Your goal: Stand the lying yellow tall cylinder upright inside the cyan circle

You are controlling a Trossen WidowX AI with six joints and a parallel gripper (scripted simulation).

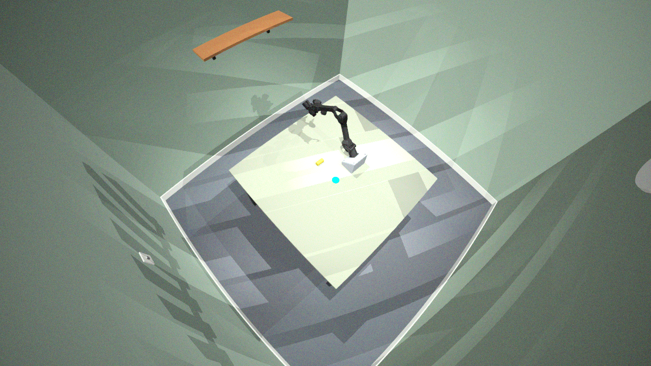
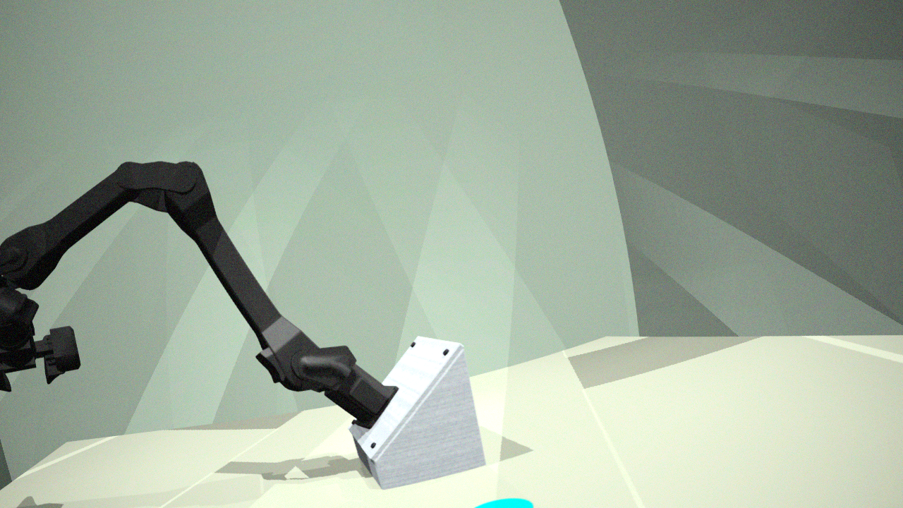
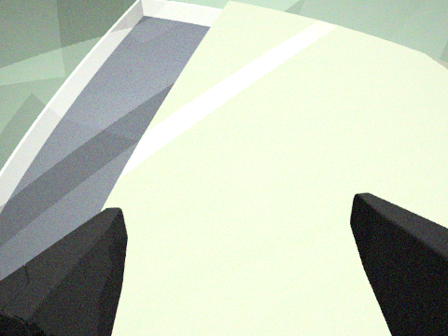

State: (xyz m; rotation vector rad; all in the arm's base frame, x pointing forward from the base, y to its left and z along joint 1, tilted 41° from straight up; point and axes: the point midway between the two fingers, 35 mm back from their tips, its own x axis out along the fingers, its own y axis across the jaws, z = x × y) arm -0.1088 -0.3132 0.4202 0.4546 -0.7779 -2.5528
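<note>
My gripper tip is now 360 mm short of the yellow tall cylinder, 330 mm to the right of it and 150 mm above it. From my gripper tip the other things lie so: cyan circle: 530 mm to the left, 390 mm ahead, 160 mm below.
</note>
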